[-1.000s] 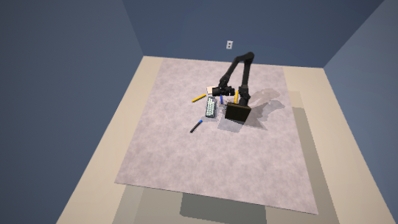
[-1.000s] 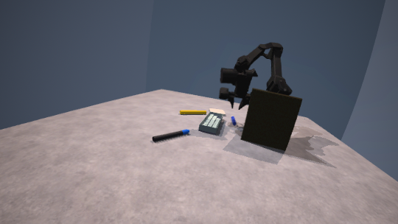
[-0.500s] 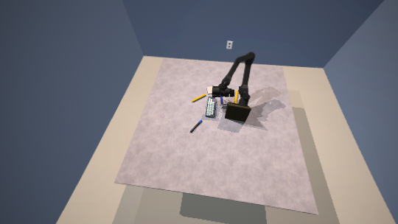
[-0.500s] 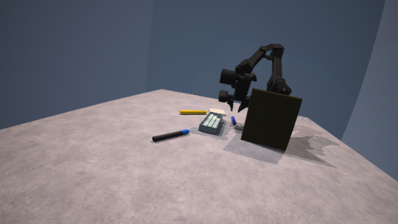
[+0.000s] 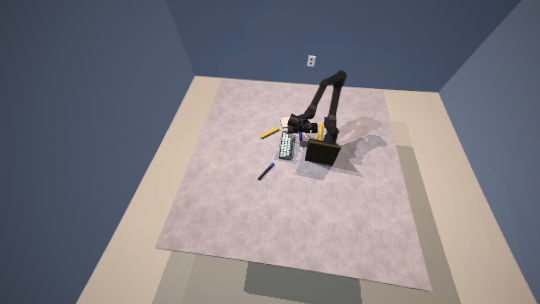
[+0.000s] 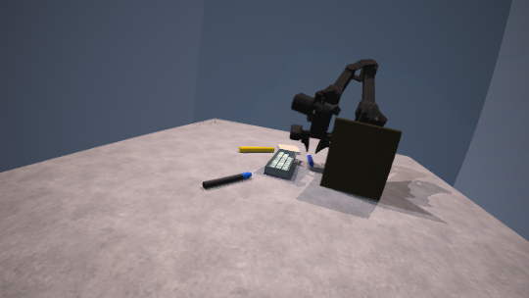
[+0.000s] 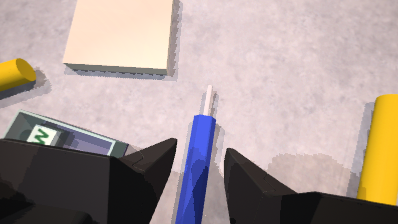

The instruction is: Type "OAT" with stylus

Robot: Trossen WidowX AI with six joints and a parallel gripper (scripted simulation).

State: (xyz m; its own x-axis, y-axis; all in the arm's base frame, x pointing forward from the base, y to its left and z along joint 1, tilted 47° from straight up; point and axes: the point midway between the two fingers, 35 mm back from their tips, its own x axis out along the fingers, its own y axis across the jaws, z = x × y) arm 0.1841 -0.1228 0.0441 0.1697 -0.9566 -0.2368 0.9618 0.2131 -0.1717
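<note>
Now: the blue stylus 1 cm to the right of my gripper tip and 3 cm below it. The rest, counted from my gripper tip: grey stylus tip (1 cm ahead, 4 cm to the right, 3 cm below); yellow pencil (20 cm ahead, 5 cm to the left, 3 cm below); beige pad (11 cm ahead, 7 cm to the right, 3 cm below).
</note>
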